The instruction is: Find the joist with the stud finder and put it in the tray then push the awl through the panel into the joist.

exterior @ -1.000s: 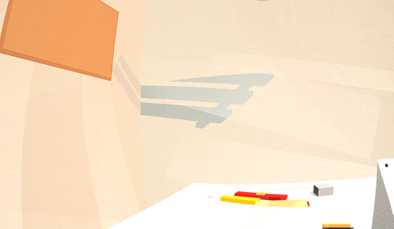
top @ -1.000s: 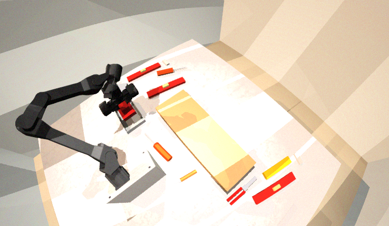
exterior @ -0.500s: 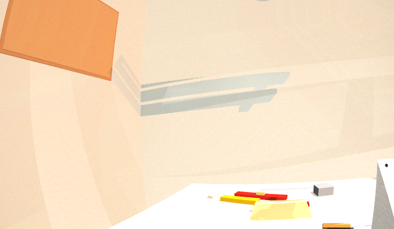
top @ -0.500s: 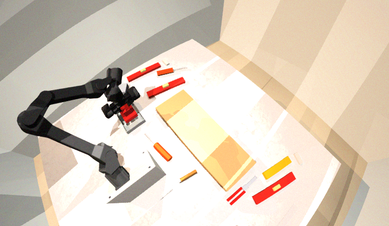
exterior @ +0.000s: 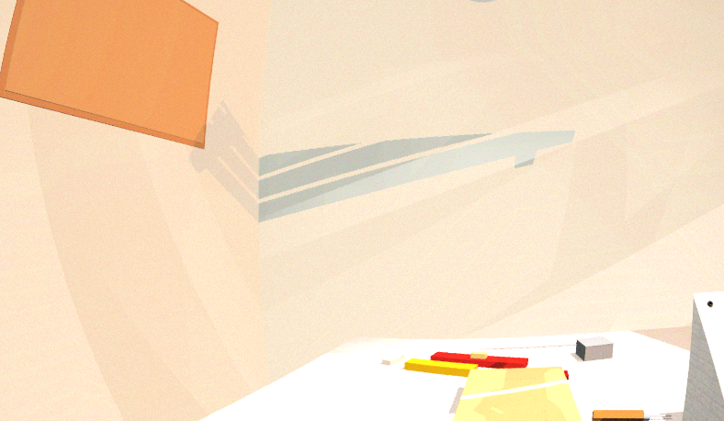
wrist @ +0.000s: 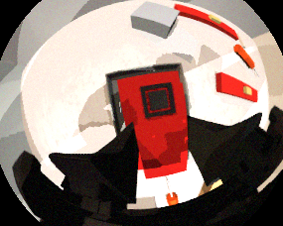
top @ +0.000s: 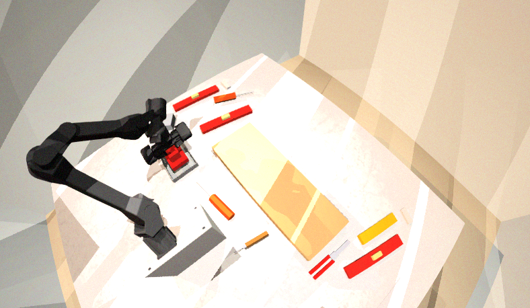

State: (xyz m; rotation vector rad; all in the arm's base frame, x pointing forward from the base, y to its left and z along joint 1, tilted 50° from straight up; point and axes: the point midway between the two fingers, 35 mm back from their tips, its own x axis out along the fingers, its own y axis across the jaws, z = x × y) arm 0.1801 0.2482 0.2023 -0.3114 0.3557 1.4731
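Right now my gripper tip is 1 cm past the awl, 44 cm to the left of it and 5 cm above it. From my gripper tip the other things lie so: yellow block 34 cm ahead, 72 cm to the right, 4 cm below; then red stud finder 1 cm to the left, 2 cm above.
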